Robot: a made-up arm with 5 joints.
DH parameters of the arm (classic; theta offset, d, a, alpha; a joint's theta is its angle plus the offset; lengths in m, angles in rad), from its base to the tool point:
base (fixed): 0 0 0.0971 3.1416
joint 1: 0 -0.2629 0.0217 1.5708
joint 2: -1.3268 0 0.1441 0
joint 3: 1.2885 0 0.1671 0
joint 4: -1.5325 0.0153 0 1.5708
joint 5: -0.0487 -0.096 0 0
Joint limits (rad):
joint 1: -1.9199..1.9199
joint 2: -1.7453..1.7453
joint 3: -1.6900..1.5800
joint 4: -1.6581..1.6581
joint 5: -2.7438..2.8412
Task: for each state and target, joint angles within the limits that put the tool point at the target. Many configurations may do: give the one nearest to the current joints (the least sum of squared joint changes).
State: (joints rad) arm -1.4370 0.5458 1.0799 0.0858 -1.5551
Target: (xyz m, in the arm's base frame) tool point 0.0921 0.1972 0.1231
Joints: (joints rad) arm -1.5185 0.4567 0.8244 -0.0088 -1.5551
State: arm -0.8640 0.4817 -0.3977 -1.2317 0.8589
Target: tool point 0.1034 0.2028 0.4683
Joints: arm -1.4643 -0.2282 0.4687 -1.6581 0.8589
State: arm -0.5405 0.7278 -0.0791 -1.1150 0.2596
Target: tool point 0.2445 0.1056 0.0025
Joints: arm -0.5372 1.4602 0.3833 -0.8823 0.2596
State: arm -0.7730 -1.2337 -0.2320 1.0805 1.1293
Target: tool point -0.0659 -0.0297 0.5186
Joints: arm -0.2727 -1.6055 -0.4971 1.0133 1.1293
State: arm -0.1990 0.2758 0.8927 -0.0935 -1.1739
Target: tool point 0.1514 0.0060 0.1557
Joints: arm 0.1738 0.0049 1.3600 0.6956 -1.1739
